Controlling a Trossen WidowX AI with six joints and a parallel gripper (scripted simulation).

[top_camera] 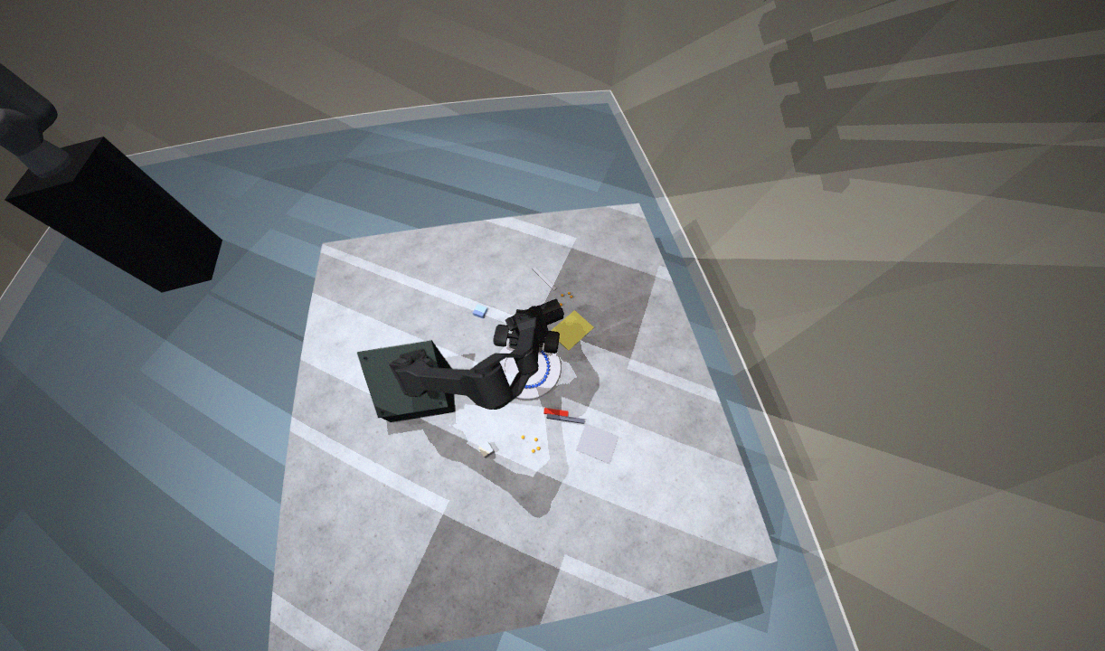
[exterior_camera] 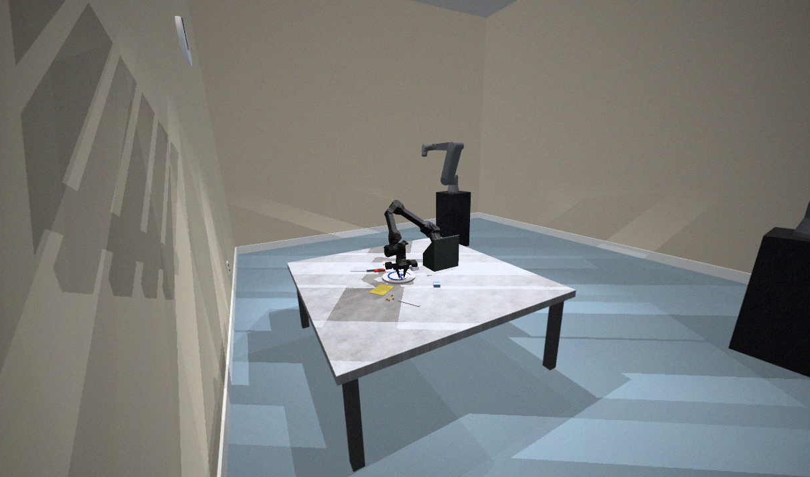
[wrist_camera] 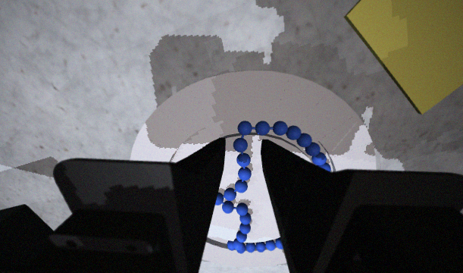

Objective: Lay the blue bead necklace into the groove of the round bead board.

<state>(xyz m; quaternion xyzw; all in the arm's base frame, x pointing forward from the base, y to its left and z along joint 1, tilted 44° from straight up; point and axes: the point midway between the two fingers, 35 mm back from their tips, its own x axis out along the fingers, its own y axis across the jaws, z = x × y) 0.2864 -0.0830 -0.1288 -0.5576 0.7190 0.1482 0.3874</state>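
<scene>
The round white bead board lies 1 cm behind my gripper tip, 5 cm to the right of it and 1 cm below it. The rest, counted from my gripper tip: blue block: 12 cm behind, 18 cm to the left, 1 cm below; yellow sheet: 16 cm ahead, 4 cm to the left, 2 cm below; grey tool: 4 cm ahead, 22 cm to the right, 1 cm below.
</scene>
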